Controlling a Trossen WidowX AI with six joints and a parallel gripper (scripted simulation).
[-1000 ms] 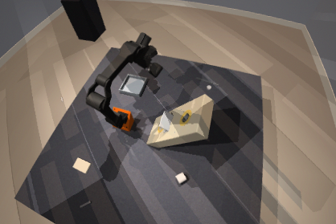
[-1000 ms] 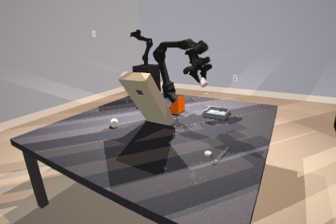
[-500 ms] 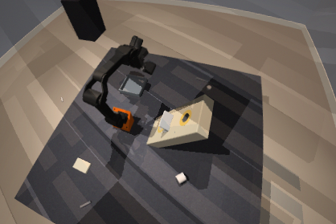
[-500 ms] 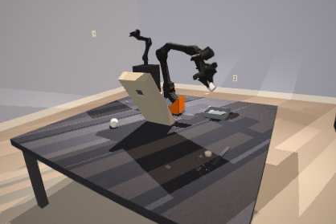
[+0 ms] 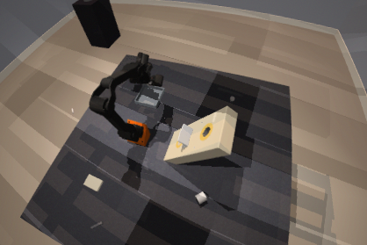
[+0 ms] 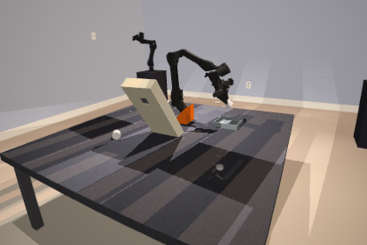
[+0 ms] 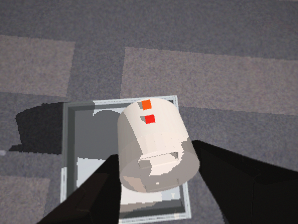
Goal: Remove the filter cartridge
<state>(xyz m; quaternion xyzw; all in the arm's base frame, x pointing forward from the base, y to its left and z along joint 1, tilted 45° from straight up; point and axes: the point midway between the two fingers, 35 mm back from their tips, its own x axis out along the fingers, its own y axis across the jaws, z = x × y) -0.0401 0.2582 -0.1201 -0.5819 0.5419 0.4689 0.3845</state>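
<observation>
My gripper tip is 3 cm past the grey-blue tray and 14 cm above it. From my gripper tip the other things lie so: pale flat block 9 cm behind, 62 cm to the right, 14 cm below; then round filter cartridge right at my gripper tip; then tan service panel 37 cm ahead, 27 cm to the right, 4 cm above.
</observation>
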